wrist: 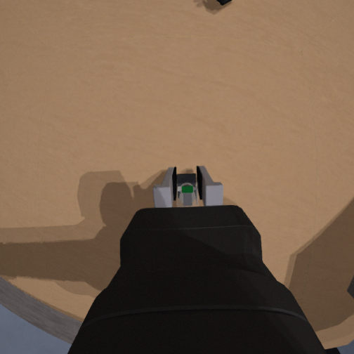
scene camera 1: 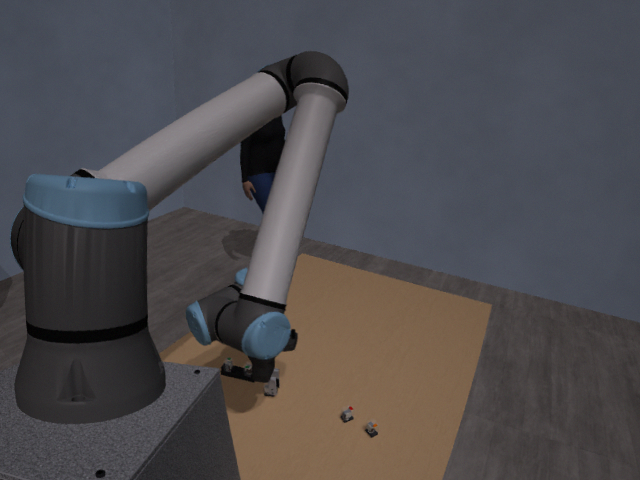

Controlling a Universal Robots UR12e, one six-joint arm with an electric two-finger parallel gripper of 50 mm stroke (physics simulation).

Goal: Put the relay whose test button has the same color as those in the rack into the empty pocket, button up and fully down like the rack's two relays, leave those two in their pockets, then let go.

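Frame: origin at the arm's base, x left, y ahead, z down, level; metres.
Seen in the pictures: gripper, fingertip midpoint: (scene camera 1: 274, 390); arm's base at its link origin: (scene camera 1: 94, 386).
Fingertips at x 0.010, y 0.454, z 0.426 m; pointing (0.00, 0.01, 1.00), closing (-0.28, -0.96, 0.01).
Pixels of each thing's top centre, then the offset from my fingertips to it. "spot": a spot on its surface instead. Level surfaces: height alone.
- black rack at its top centre: (scene camera 1: 238, 369) dx +0.137, dy +0.025, dz +0.001 m
- rack's left end at a spot on its surface: (scene camera 1: 228, 364) spot: dx +0.159, dy +0.008, dz -0.021 m
- relay with a red button, top centre: (scene camera 1: 348, 409) dx -0.212, dy +0.009, dz -0.020 m
- relay with an orange button, top centre: (scene camera 1: 373, 423) dx -0.285, dy -0.009, dz -0.020 m
- wooden table top at its surface level: dz +0.024 m
My gripper (scene camera 1: 271, 388) (wrist: 186, 176) is shut on a relay with a green test button (wrist: 187, 189), which sits between the two fingertips with its button toward the wrist camera. In the scene view the fingers hide most of that relay. The black rack (scene camera 1: 237, 373) is beside the gripper, partly behind the wrist. Two relays with green buttons, one at the rack's left end (scene camera 1: 228, 364) and one nearer the wrist (scene camera 1: 247, 369), stand upright in it. The empty pocket cannot be made out in either view.
A relay with a red button (scene camera 1: 346, 414) and a relay with an orange button (scene camera 1: 371, 428) stand on the wooden table top (scene camera 1: 392, 330), right of the gripper. Part of a dark object (wrist: 224, 1) shows at the wrist view's top edge. A person (scene camera 1: 264, 149) stands behind the arm.
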